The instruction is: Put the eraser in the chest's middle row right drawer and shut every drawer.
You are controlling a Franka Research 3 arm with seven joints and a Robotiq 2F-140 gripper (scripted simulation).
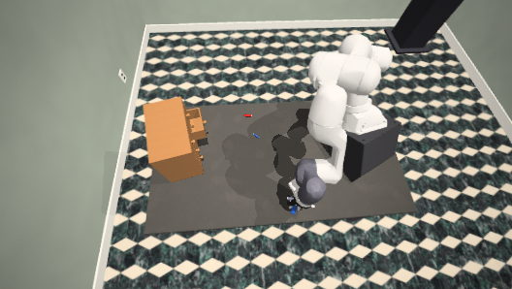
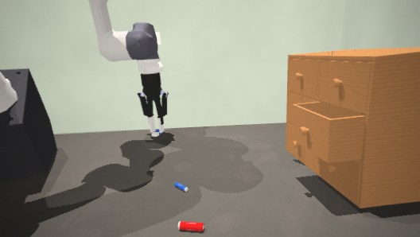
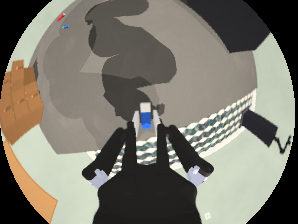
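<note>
My gripper is now 40 mm above the eraser. Round my hand: small blue cylinder (160 mm ahead, 450 mm to the right, 40 mm below); then red cylinder (200 mm ahead, 600 mm to the right, 40 mm below).
</note>
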